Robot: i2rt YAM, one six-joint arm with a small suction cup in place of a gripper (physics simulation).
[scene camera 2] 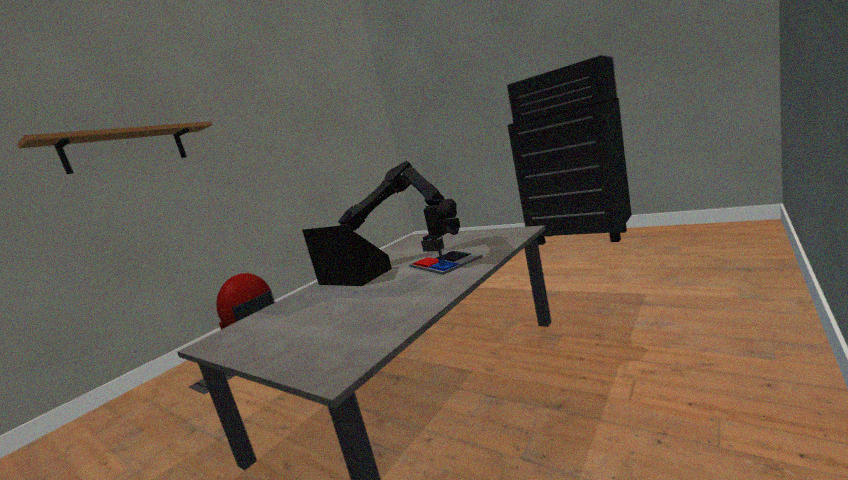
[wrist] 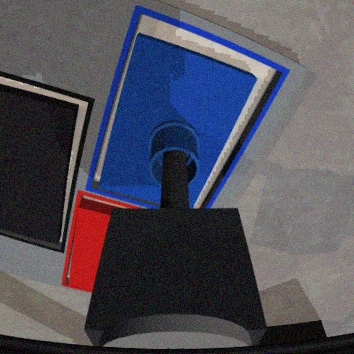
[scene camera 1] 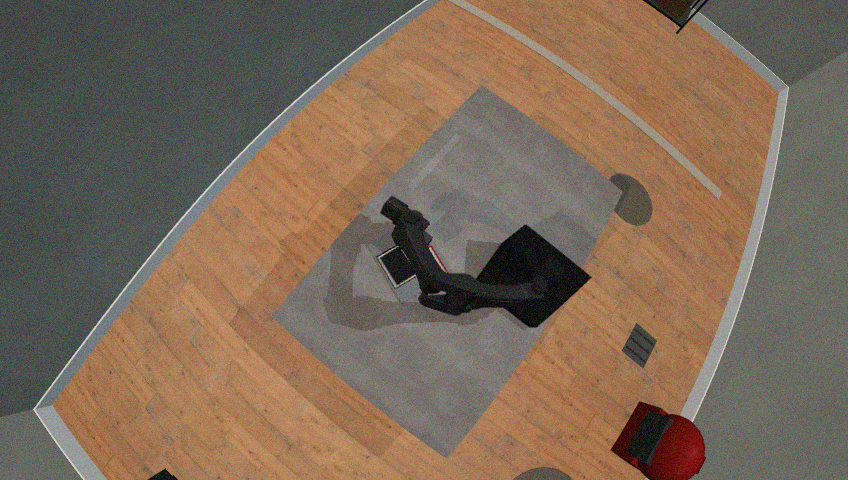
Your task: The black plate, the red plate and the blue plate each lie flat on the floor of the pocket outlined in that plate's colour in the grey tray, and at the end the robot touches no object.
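Places are measured from the arm's base along level axes (x ahead, y left, z up), in metres.
Where they show: hand, tool point: [scene camera 2: 443, 267] [wrist: 174, 133]; arm's base, link origin: [scene camera 2: 341, 241] [scene camera 1: 538, 282].
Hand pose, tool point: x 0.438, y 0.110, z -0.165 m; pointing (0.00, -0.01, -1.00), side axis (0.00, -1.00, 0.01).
Each offset is from my tool point to the top centre of the thing. Level surfaces: height alone.
My suction cup [scene camera 2: 441, 261] [wrist: 174, 159] is on the blue plate {0.003 m ahead, 0.004 m left, 0.011 m up} [scene camera 2: 451, 265] [wrist: 210, 105], seemingly touching its top. The blue plate is inside the blue outline, with pale gaps at its far and right sides and a narrow one at its left; whether it rests on the pocket floor is hard to tell. The red plate {0.111 m back, 0.048 m left, 0.010 m up} [scene camera 2: 424, 261] [wrist: 91, 245] is in the red-outlined pocket, partly hidden by my wrist in the wrist view. The black plate {0.023 m back, 0.113 m left, 0.009 m up} [scene camera 1: 395, 267] [scene camera 2: 457, 255] [wrist: 32, 165] lies in the black-outlined pocket. The grey tray [scene camera 1: 408, 291] [scene camera 2: 474, 259] [wrist: 30, 261] holds all three.
The tray stands on the grey table {0.003 m down} [scene camera 1: 404, 368] [scene camera 2: 309, 339]. The black base block [scene camera 1: 535, 261] [scene camera 2: 345, 255] of the arm stands beside it on the table. A tall black cabinet [scene camera 2: 565, 154], a wall shelf [scene camera 2: 119, 133] and a red round object [scene camera 1: 681, 446] [scene camera 2: 242, 297] are away from the tray.
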